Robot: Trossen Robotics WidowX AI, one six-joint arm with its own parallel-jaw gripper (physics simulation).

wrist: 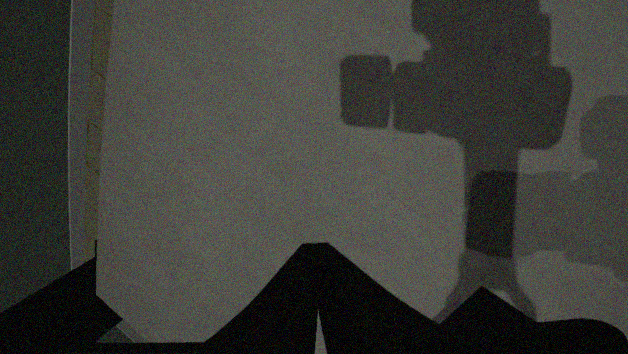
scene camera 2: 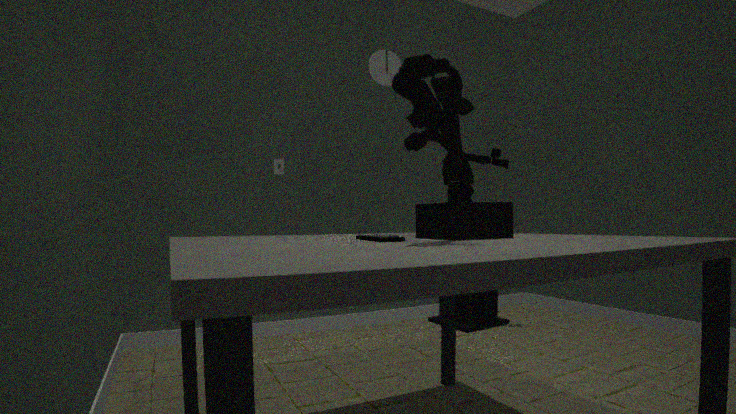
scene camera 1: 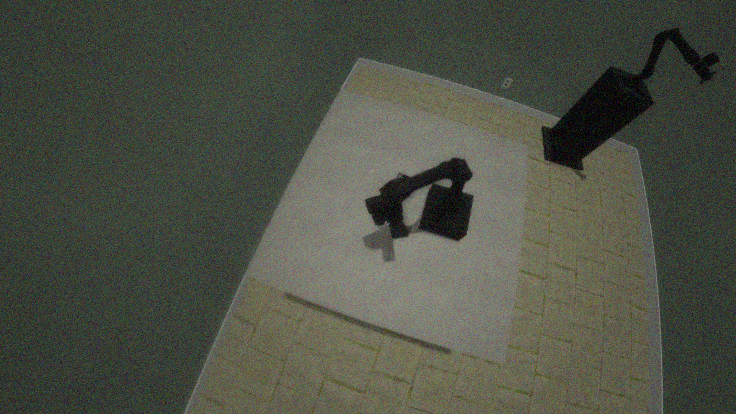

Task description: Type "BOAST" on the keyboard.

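Pixels of known places: gripper, fingertip midpoint: (wrist: pixel 315 255) (scene camera 2: pixel 454 154); arm's base at its link origin: (scene camera 2: pixel 459 203) (scene camera 1: pixel 452 203).
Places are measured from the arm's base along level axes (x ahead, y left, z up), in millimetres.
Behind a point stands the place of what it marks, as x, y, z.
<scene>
A thin dark slab that looks like the keyboard (scene camera 2: pixel 380 238) {329, 50, -102} lies flat on the table, left of the arm's base block, in scene camera 2. Its keys and letters cannot be made out. In scene camera 1 I cannot make it out with certainty near the dark arm, and it does not show clearly in the wrist view. My gripper (scene camera 1: pixel 400 234) {245, 256, 103} (wrist: pixel 315 255) {245, 256, 103} is shut and empty, its fingertips together. It hangs above the white table. In scene camera 2 the gripper merges with the dark arm high over the table, so its fingertips cannot be told apart.
My arm stands on a black block (scene camera 1: pixel 446 213) {21, 61, -2} (scene camera 2: pixel 464 221) {100, 131, -59} on the white table (scene camera 1: pixel 329 226) {567, 234, -111} (scene camera 2: pixel 247 257) {763, 350, -111}. A second dark arm on a tall pedestal (scene camera 1: pixel 599 115) stands beyond the table. Arm shadows fall across the table in the wrist view. The scene is dim and grainy.
</scene>
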